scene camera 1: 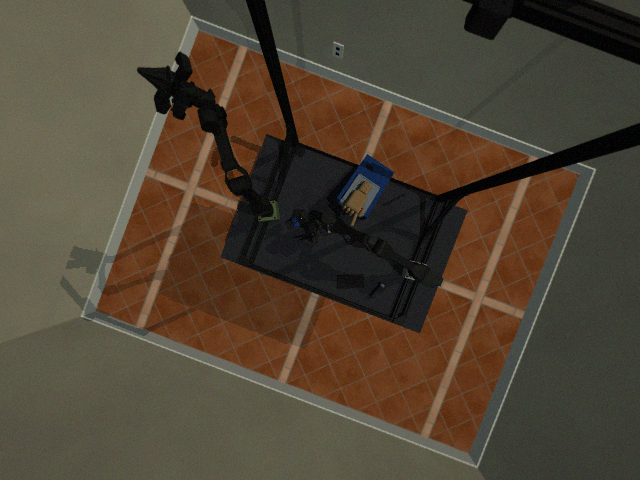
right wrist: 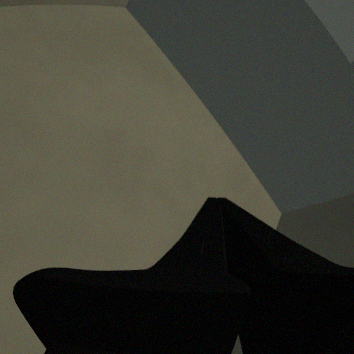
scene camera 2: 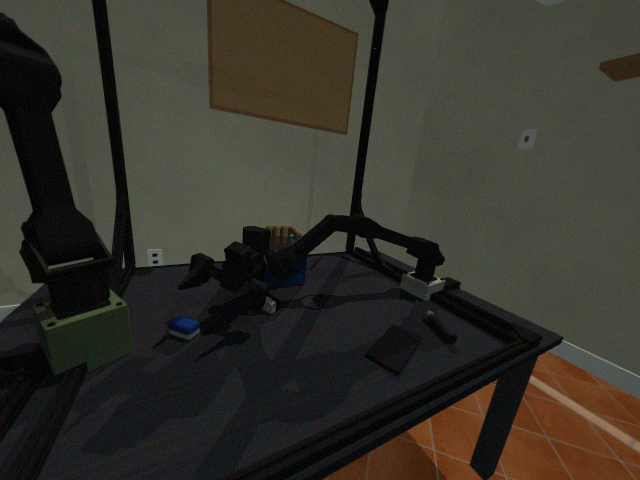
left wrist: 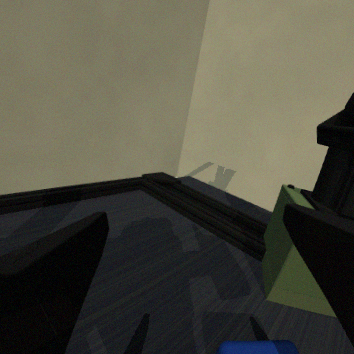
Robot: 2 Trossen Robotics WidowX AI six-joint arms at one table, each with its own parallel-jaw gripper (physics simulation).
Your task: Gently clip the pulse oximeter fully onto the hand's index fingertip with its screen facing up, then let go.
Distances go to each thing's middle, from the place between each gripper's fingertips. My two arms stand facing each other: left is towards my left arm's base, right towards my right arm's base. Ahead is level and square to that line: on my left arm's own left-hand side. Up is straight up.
Now: the hand support base (scene camera 1: 380,175) 38 cm behind my left hand, 26 cm to the left of it and 7 cm below it.
The hand support base lies 74 cm to the left of my right hand, 70 cm below it and 11 cm behind it.
